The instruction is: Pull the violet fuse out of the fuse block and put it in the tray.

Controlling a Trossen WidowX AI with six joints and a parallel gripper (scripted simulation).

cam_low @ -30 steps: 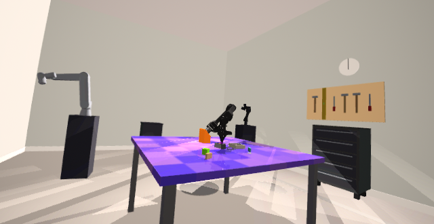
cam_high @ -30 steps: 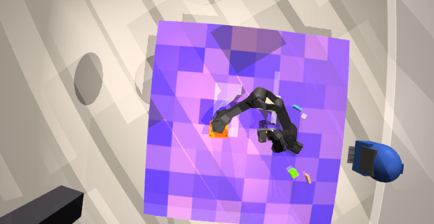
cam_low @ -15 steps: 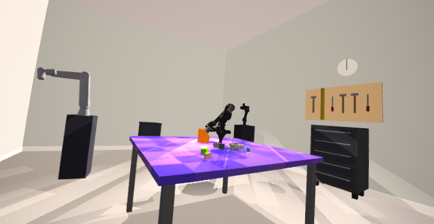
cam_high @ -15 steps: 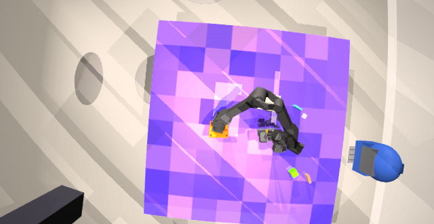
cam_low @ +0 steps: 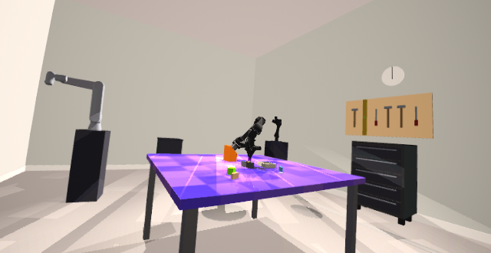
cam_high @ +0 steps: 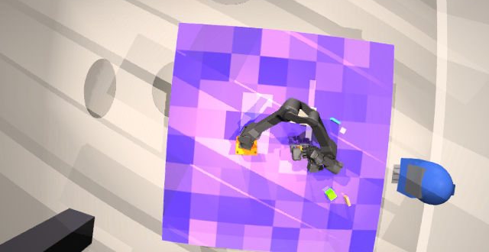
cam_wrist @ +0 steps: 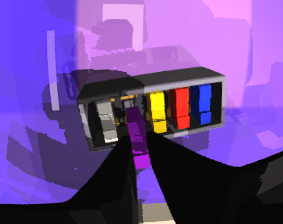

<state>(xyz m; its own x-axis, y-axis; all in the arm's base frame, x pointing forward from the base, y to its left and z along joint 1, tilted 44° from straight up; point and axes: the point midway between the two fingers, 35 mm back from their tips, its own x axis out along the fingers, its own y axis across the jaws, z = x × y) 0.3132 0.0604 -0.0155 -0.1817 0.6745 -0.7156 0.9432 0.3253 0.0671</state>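
My gripper tip is 4 cm above the yellow fuse, 2 cm past it and 1 cm to the left of it. From my gripper tip the other things lie so: violet fuse: 1 cm below; then red fuse: 4 cm below, 3 cm behind, 1 cm to the right; then blue fuse: 5 cm behind, 4 cm below, 2 cm to the right.
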